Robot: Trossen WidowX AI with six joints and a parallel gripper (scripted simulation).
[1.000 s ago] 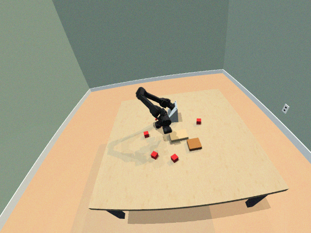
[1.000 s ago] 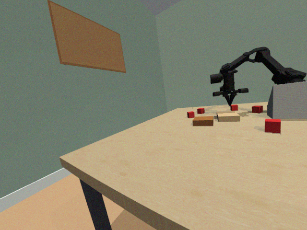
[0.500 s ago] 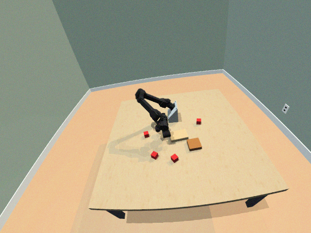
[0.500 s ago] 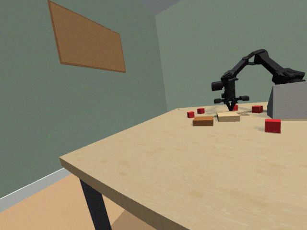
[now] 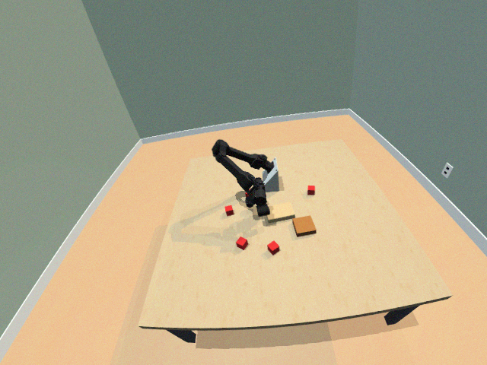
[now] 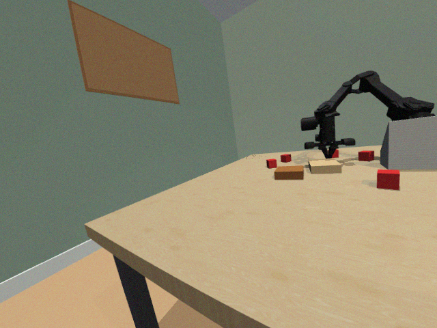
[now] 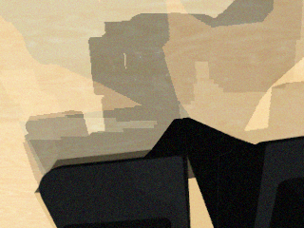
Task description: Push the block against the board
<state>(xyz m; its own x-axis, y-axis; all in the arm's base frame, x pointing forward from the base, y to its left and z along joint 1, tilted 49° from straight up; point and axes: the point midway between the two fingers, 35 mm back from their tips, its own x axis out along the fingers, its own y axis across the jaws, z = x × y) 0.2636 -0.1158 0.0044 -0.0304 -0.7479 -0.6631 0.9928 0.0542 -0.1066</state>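
Right now my gripper tip is 2 cm short of the pale tan board, 9 cm to the right of it and 1 cm below it. Also, from my gripper tip: brown square block: 13 cm ahead, 21 cm to the left, 1 cm above.
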